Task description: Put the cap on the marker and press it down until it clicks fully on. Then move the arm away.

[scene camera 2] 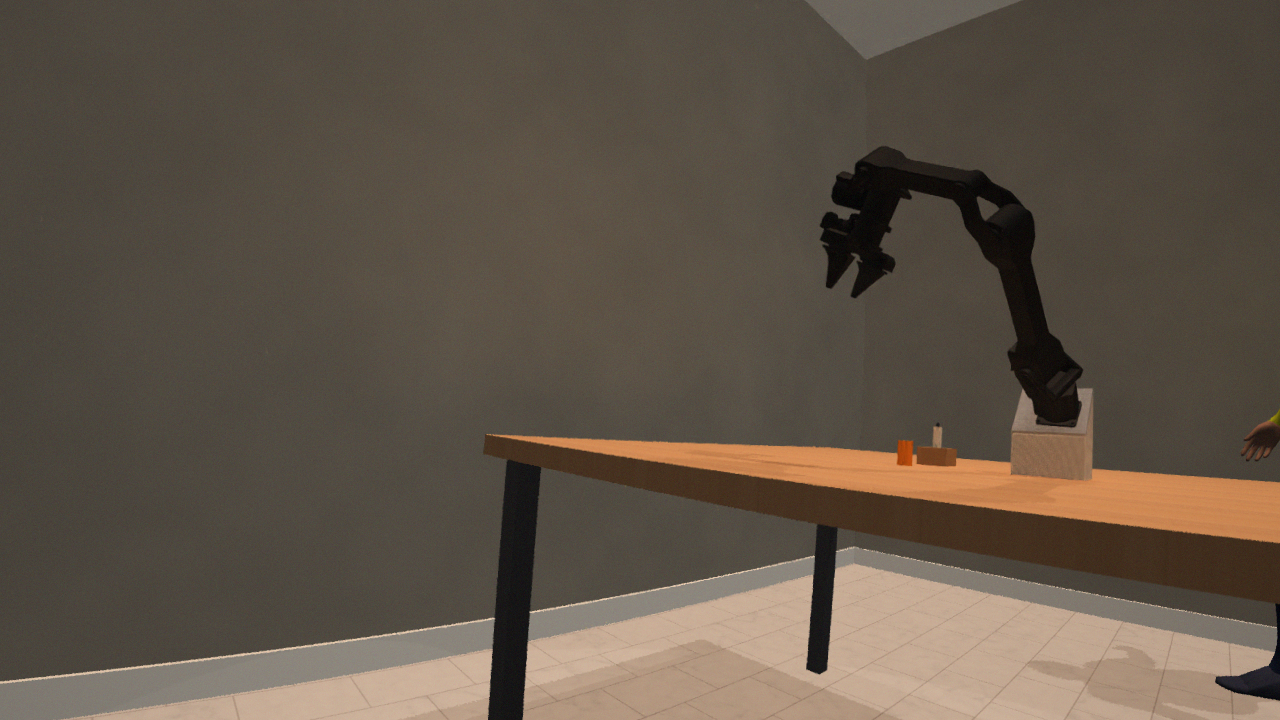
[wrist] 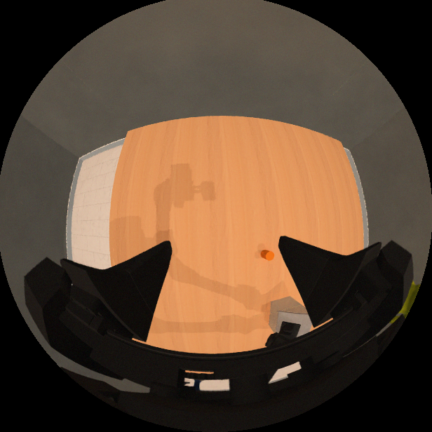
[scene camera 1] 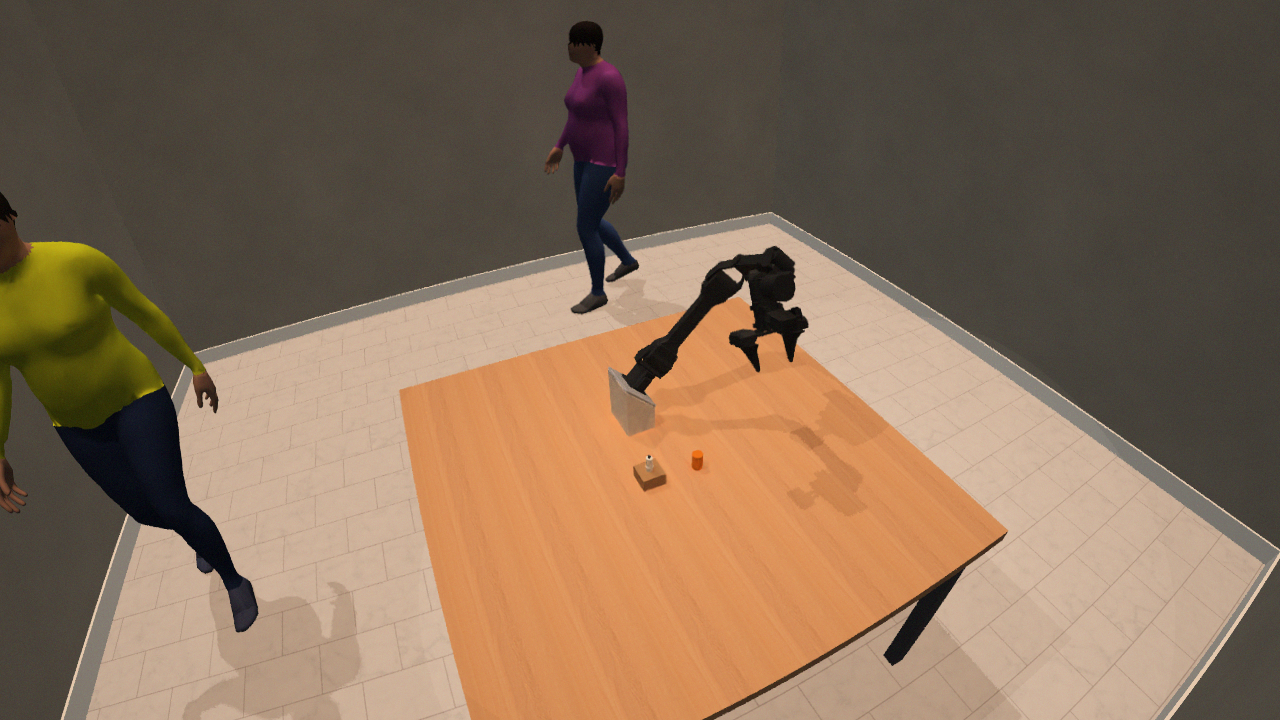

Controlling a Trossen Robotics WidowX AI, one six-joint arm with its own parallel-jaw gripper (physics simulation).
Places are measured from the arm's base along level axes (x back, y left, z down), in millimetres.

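Pixels of known places: gripper, fingertip midpoint: (scene camera 2: 841, 293) (scene camera 1: 774, 366); arm's base at its link origin: (scene camera 2: 1058, 413) (scene camera 1: 633, 384).
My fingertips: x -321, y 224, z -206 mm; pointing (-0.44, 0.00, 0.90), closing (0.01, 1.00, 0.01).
Ahead of a thing's pixels: the offset from my fingertips to its top centre. Level surfaces: height alone.
An orange cap {dy -156, dx +65, dz +271 mm} (scene camera 1: 697, 460) (scene camera 2: 904, 453) (wrist: 269, 255) stands upright on the table, a short way from a small brown block {dy -286, dx +76, dz +282 mm} (scene camera 1: 649, 477) (scene camera 2: 936, 456). A white marker {dy -286, dx +76, dz +229 mm} (scene camera 1: 648, 462) (scene camera 2: 937, 436) with a dark tip stands upright in the block, its tip uncovered. The marker and the block cannot be made out in the wrist view. My gripper (scene camera 1: 775, 366) (scene camera 2: 840, 291) (wrist: 226, 244) is open and empty, fingers pointing down, high above the table and well away from the cap and the marker. In the wrist view the cap shows near the right finger.
The wooden table {dz +319 mm} (scene camera 1: 554, 537) (scene camera 2: 716, 465) (wrist: 225, 150) carries the arm's grey base block (scene camera 1: 631, 410) (scene camera 2: 1050, 454), close to the brown block. A person in purple (scene camera 1: 595, 116) is on the floor behind the table. A person in yellow (scene camera 1: 80, 331) is at the left.
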